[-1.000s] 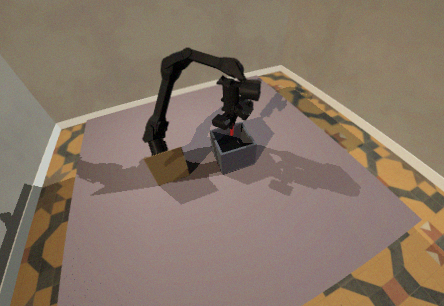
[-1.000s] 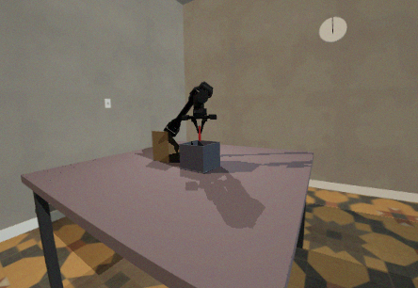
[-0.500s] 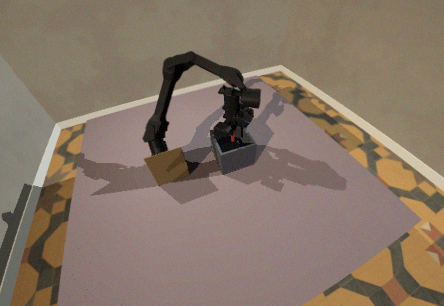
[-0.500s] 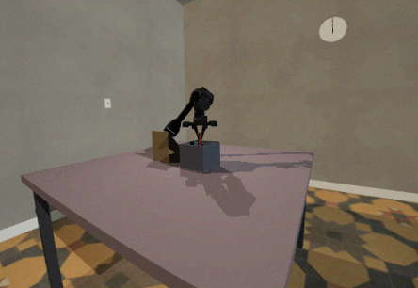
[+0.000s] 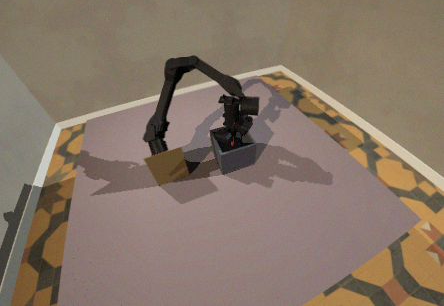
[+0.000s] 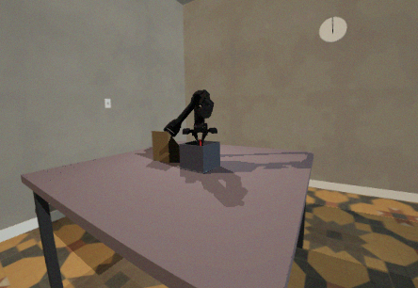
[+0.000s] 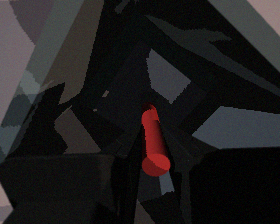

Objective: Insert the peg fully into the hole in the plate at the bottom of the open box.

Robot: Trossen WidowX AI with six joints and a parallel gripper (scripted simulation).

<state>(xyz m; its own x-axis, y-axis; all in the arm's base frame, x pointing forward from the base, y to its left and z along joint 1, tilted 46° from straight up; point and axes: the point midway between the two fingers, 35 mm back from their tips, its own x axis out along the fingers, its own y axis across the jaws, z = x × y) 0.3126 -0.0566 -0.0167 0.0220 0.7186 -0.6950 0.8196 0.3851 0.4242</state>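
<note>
My hand is 11 cm above the dark plate. The rest, counted from my hand: red peg (3 cm below).
</note>
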